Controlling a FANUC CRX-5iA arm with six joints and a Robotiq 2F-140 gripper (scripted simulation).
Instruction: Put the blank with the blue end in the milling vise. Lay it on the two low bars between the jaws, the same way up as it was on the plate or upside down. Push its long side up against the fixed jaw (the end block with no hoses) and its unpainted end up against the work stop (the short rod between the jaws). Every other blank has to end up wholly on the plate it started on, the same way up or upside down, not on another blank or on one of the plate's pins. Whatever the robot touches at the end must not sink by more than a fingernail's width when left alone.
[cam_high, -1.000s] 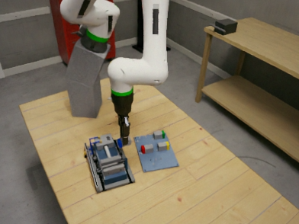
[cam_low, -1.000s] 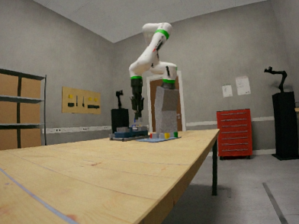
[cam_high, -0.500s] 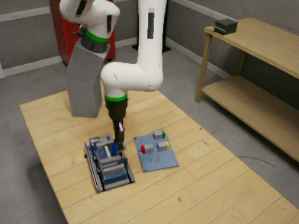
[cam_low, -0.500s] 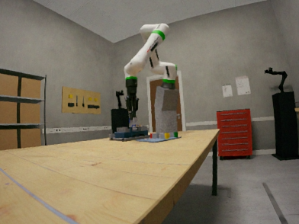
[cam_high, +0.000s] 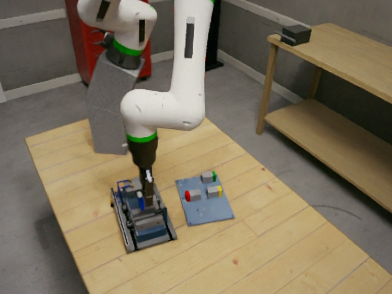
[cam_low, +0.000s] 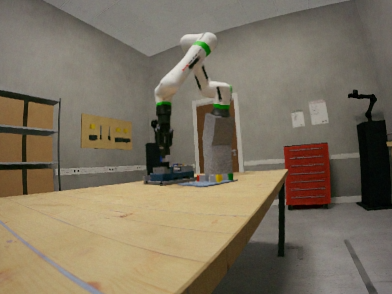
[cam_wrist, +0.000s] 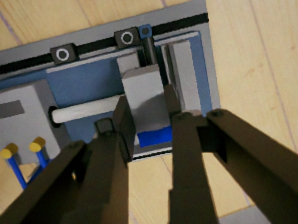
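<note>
The light grey jaw block lies 4 cm ahead of my hand, 2 cm to the right of it and 10 cm below it. From my hand the other things lie so: red-ended blank 1 cm behind, 22 cm to the left, 15 cm below; dark work stop rod 2 cm ahead, 3 cm to the left, 9 cm below; hose-end block 15 cm behind, 4 cm to the left, 10 cm below.
</note>
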